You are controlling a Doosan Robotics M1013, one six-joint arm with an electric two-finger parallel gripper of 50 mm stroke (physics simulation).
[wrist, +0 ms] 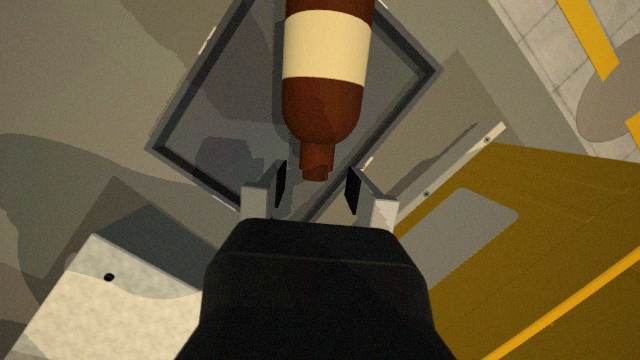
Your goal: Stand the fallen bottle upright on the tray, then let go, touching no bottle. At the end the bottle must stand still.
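Places are measured from the arm's base along level axes (x back, y right, z up), in millimetres.
Pixels of known places: gripper, fingertip midpoint: [316, 178].
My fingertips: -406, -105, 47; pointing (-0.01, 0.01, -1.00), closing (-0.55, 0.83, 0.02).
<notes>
Ahead of a thing's pixels: the offset from my fingertips to its top centre, as dx, dy, dz. "pt": to the spot under its first point.
The brown bottle @[-51, -32, -25] [324, 107] with a cream label lies on its side over the dark grey tray @[pt +10, -138, -87] [199, 77], with its neck towards my gripper. Its base end is cut off by the top edge of the wrist view. My gripper [316, 178] is open, with nothing between its fingers. In the view, the bottle's mouth is just above the gap between the two black finger pads, with one pad to each side. I cannot tell how high the fingers are above the tray.
A pale block [115, 315] with a dark hole stands at the lower left. A light rail @[pt -96, +123, -78] [452, 162] with screws runs along a yellow surface [560, 200] with a grey patch @[pt -44, +131, -7] [465, 230] at the right. Tiled floor with a yellow stripe [590, 40] shows at the top right.
</notes>
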